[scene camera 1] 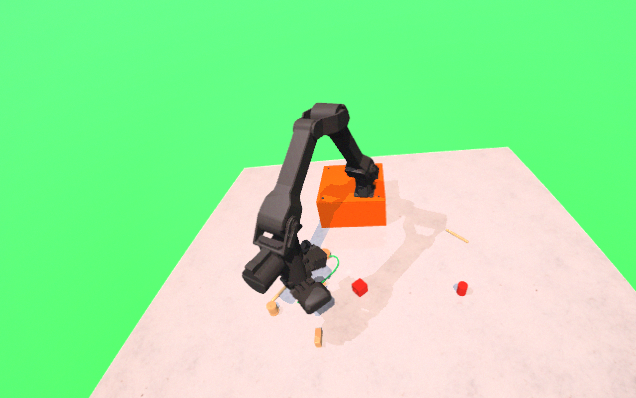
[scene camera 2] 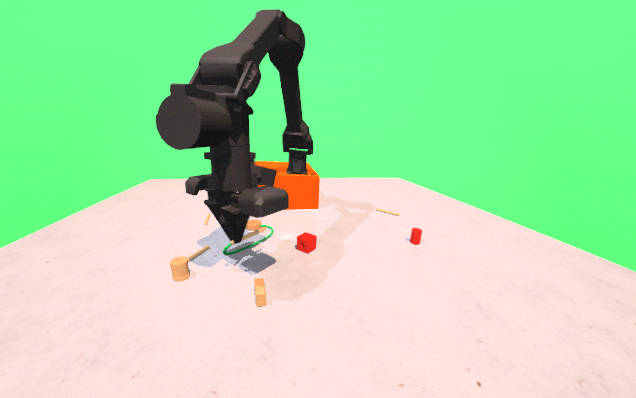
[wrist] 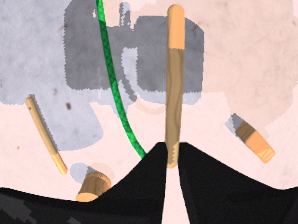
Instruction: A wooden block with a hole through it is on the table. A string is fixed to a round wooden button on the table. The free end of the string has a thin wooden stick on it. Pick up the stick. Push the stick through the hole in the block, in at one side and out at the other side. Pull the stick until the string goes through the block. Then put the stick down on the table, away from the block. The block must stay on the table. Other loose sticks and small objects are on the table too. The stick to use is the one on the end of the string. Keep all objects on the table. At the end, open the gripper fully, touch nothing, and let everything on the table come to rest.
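Scene camera 1 shows the gripper; the wrist view shows the gripper too. Also pictured are a tan wooden block and a tan wooden stub.
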